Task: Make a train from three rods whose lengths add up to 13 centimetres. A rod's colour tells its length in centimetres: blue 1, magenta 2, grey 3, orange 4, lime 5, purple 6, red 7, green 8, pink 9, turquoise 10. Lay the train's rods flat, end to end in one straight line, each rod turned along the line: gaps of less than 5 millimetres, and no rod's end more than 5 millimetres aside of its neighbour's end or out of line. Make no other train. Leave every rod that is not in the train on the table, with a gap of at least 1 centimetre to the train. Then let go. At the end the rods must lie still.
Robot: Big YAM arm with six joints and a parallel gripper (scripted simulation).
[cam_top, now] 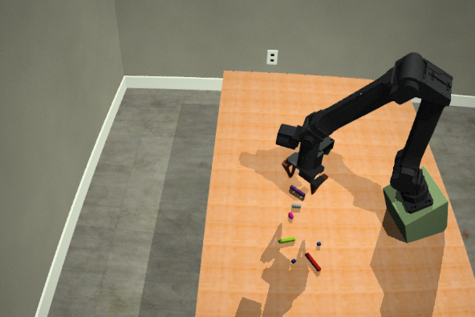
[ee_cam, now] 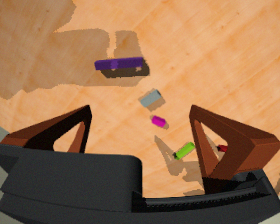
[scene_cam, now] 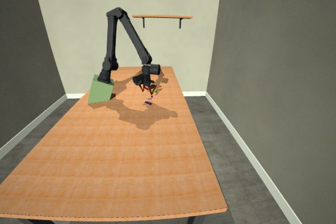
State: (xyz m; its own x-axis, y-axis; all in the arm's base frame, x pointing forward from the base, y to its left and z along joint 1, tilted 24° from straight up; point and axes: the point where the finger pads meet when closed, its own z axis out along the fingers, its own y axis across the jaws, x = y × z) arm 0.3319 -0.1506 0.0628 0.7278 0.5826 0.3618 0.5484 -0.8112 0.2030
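My gripper is now 40 mm short of the magenta rod, 70 mm to the right of it and 80 mm above it. From my hand the other things lie so: lime rod (70 mm ahead, 160 mm to the left, 80 mm below); grey rod (20 mm ahead, 30 mm to the left, 80 mm below); purple rod (40 mm to the right, 80 mm below).
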